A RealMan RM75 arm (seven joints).
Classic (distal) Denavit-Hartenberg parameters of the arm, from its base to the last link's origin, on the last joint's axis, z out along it. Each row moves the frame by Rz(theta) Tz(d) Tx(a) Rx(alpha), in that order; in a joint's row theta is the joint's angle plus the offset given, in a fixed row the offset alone. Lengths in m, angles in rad.
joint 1: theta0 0  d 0.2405  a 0  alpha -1.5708
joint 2: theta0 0  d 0  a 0  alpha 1.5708
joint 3: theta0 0  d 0.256  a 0  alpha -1.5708
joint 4: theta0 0  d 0  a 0  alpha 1.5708
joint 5: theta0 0  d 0.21  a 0  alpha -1.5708
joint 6: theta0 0  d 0  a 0  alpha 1.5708
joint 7: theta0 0  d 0.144  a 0  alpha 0
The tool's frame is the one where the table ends.
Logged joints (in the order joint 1, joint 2, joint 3, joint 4, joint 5, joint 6, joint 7), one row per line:
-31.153, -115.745, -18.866, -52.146, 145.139, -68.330, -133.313
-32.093, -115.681, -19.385, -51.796, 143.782, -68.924, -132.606
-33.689, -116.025, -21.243, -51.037, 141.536, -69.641, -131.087
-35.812, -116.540, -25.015, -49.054, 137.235, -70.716, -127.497
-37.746, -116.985, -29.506, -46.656, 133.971, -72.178, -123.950
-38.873, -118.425, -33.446, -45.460, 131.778, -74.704, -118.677
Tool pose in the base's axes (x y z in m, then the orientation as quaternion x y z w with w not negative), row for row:
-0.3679, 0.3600, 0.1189, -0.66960, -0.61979, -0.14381, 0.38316
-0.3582, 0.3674, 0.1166, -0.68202, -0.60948, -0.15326, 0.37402
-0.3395, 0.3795, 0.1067, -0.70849, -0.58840, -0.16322, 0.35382
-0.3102, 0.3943, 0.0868, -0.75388, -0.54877, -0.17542, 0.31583
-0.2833, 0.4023, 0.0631, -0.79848, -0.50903, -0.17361, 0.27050
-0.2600, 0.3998, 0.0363, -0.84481, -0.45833, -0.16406, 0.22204
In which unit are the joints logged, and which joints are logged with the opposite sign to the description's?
The joints are logged in degrees. Opposite sign: joint 3, joint 4, joint 6.
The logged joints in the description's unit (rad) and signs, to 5 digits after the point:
-0.54372, -2.02013, 0.32927, 0.91012, 2.53315, 1.19258, -2.32675
-0.56013, -2.01901, 0.33833, 0.90401, 2.50947, 1.20295, -2.31441
-0.58798, -2.02502, 0.37076, 0.89076, 2.47027, 1.21546, -2.28790
-0.62504, -2.03401, 0.43659, 0.85615, 2.39520, 1.23423, -2.22524
-0.65879, -2.04177, 0.51498, 0.81430, 2.33824, 1.25974, -2.16334
-0.67846, -2.06691, 0.58374, 0.79343, 2.29996, 1.30383, -2.07130

